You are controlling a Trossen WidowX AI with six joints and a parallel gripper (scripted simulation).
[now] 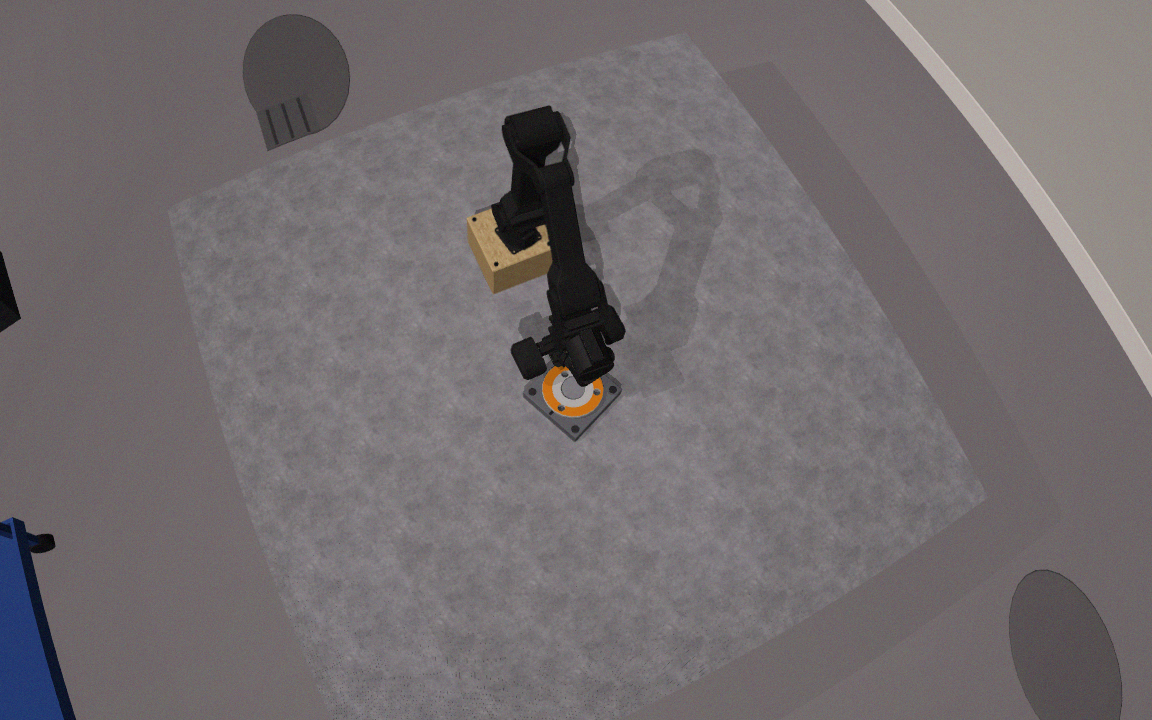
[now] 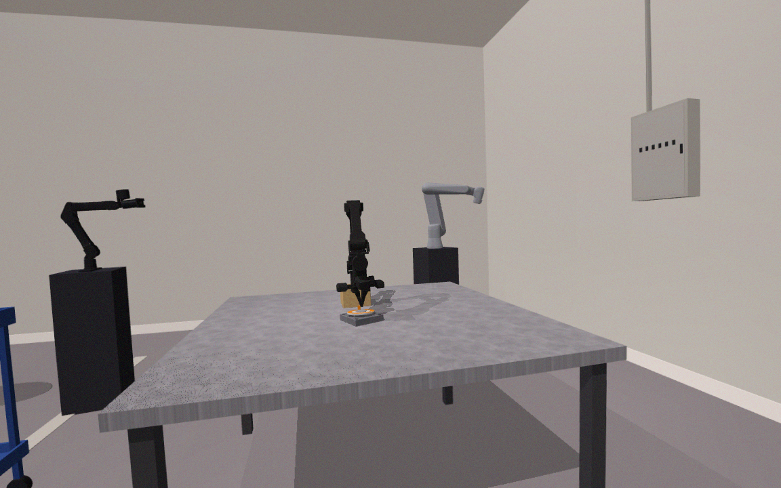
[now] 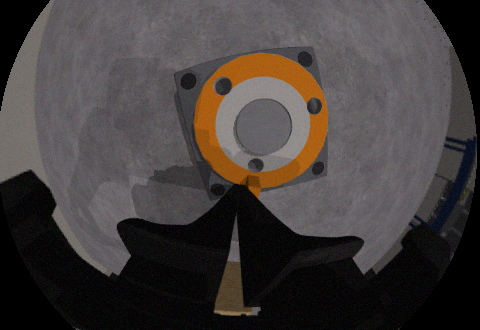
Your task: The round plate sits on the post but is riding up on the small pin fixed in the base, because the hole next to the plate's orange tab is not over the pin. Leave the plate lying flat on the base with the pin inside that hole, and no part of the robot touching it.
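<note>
Now: the round plate 20 mm ahead of my gripper tip, 10 mm to the right of it and 10 mm below it. From my gripper tip the other things lie so: square grey base (50 mm ahead, 20 mm to the right, 20 mm below).
</note>
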